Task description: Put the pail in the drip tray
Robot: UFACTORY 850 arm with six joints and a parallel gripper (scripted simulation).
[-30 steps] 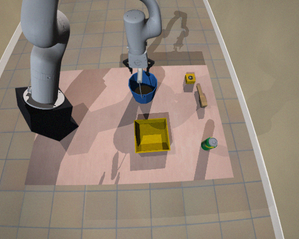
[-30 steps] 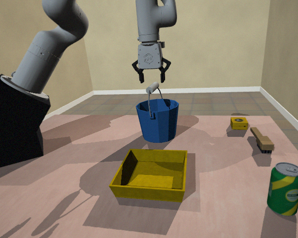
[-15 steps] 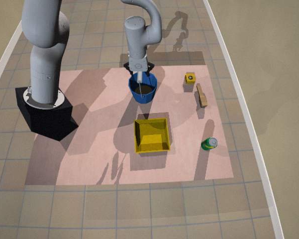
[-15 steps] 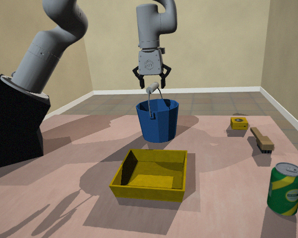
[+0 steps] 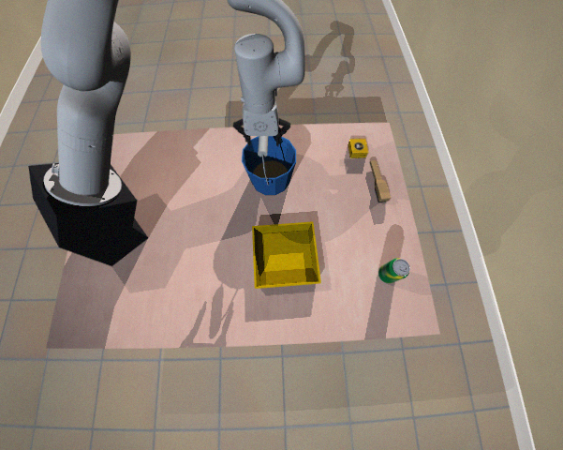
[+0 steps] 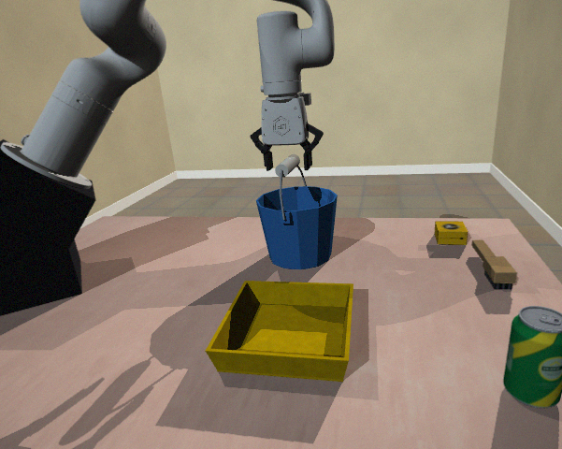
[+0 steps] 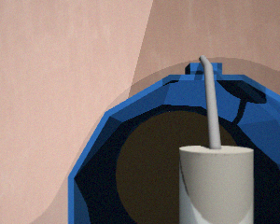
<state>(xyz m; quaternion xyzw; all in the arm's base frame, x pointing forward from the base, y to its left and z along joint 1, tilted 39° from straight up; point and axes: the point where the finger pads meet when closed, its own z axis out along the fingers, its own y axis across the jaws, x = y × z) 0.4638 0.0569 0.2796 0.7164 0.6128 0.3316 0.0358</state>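
The pail handle is 3 cm below my hand and 1 cm ahead of it. From my hand the other things lie so: blue pail: 10 cm below, 1 cm ahead; then yellow drip tray: 32 cm to the right, 22 cm below, 7 cm ahead; then small yellow box: 38 cm ahead, 21 cm below, 13 cm to the left.
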